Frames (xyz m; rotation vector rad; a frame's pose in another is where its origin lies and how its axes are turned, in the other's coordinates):
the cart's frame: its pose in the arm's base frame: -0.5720 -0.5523 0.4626 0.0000 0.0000 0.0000
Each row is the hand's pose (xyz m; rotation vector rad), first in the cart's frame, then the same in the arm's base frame.
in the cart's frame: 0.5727 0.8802 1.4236 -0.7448 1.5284 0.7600
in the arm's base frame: 0.0007 0.3279 1.8862 -0.7448 1.5284 0.7600
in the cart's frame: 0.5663 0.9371 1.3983 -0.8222 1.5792 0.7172
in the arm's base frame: -0.0057 0.3848 1.8609 -0.8222 1.5792 0.7172
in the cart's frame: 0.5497 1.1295 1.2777 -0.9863 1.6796 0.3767
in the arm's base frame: -0.0223 0.5772 1.7403 -0.9863 1.6796 0.3767
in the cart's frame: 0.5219 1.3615 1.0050 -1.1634 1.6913 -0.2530
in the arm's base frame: -0.0501 0.8092 1.4676 -1.1634 1.6913 -0.2530
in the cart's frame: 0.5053 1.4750 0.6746 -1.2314 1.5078 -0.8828
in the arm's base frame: -0.0667 0.9227 1.1372 -1.2314 1.5078 -0.8828
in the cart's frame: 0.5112 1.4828 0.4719 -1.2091 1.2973 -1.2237
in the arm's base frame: -0.0608 0.9305 0.9345 -1.2091 1.2973 -1.2237
